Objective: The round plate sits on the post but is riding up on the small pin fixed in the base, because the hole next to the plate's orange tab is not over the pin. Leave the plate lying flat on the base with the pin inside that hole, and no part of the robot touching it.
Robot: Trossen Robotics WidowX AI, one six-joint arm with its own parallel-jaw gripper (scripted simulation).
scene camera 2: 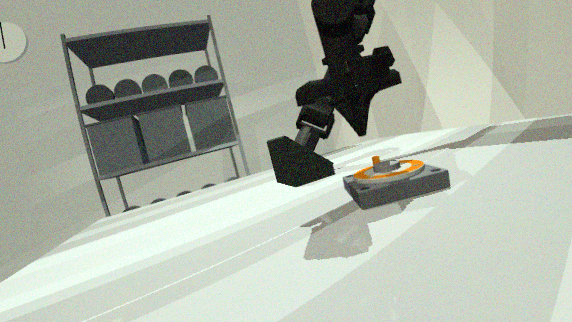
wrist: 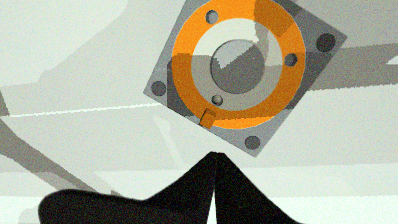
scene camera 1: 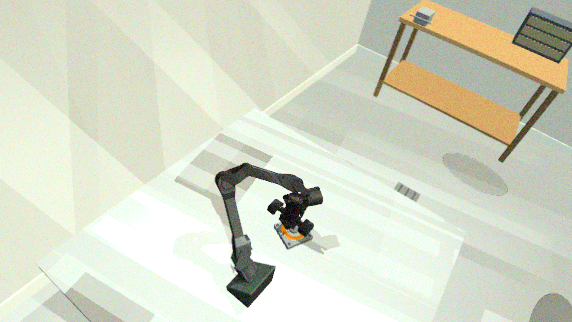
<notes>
My gripper (scene camera 2: 362,136) is shut, with nothing in its grasp.
My gripper also shows in the wrist view (wrist: 216,159) and in scene camera 1 (scene camera 1: 287,228).
</notes>
